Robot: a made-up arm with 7 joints. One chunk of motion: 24 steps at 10 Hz.
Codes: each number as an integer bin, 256 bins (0 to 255) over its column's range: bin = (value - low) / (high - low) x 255, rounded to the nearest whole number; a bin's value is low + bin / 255 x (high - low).
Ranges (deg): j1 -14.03..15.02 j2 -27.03..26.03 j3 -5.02..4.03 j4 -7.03..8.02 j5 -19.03..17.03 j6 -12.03..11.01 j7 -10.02..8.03
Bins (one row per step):
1: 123 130 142 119 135 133 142
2: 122 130 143 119 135 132 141
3: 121 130 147 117 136 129 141
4: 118 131 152 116 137 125 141
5: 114 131 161 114 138 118 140
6: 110 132 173 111 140 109 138
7: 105 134 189 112 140 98 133
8: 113 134 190 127 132 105 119
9: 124 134 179 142 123 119 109
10: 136 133 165 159 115 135 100
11: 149 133 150 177 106 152 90
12: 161 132 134 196 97 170 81
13: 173 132 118 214 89 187 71
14: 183 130 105 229 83 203 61
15: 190 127 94 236 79 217 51
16: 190 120 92 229 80 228 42
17: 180 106 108 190 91 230 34
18: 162 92 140 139 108 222 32
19: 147 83 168 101 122 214 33
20: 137 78 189 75 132 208 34
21: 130 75 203 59 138 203 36
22: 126 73 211 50 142 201 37
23: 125 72 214 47 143 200 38
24: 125 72 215 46 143 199 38
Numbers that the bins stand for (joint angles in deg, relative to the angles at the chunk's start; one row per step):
1: -0.02 0.02 0.02 -0.01 0.06 -0.01 0.03
2: -0.13 0.02 0.06 -0.01 0.06 -0.10 -0.04
3: -0.25 0.02 0.20 -0.12 0.20 -0.37 -0.04
4: -0.59 0.23 0.37 -0.18 0.34 -0.74 -0.04
5: -1.04 0.23 0.69 -0.30 0.48 -1.37 -0.11
6: -1.50 0.44 1.12 -0.48 0.77 -2.18 -0.25
7: -2.07 0.85 1.69 -0.42 0.77 -3.18 -0.61
8: -1.16 0.85 1.72 0.47 -0.36 -2.54 -1.60
9: 0.10 0.85 1.33 1.35 -1.64 -1.28 -2.30
10: 1.46 0.64 0.84 2.35 -2.77 0.17 -2.94
11: 2.94 0.64 0.30 3.42 -4.04 1.70 -3.65
12: 4.31 0.44 -0.26 4.54 -5.31 3.33 -4.29
13: 5.68 0.44 -0.83 5.60 -6.44 4.87 -4.99
14: 6.82 0.02 -1.29 6.49 -7.29 6.31 -5.70
15: 7.62 -0.60 -1.68 6.90 -7.86 7.58 -6.41
16: 7.62 -2.06 -1.75 6.49 -7.72 8.57 -7.05
17: 6.48 -4.97 -1.19 4.18 -6.16 8.75 -7.61
18: 4.43 -7.89 -0.05 1.17 -3.76 8.03 -7.75
19: 2.72 -9.76 0.94 -1.07 -1.78 7.31 -7.68
20: 1.58 -10.80 1.69 -2.60 -0.36 6.76 -7.61
21: 0.78 -11.42 2.18 -3.55 0.48 6.31 -7.47
22: 0.32 -11.84 2.47 -4.08 1.05 6.13 -7.40
23: 0.21 -12.05 2.57 -4.26 1.19 6.04 -7.33
24: 0.21 -12.05 2.61 -4.32 1.19 5.95 -7.33

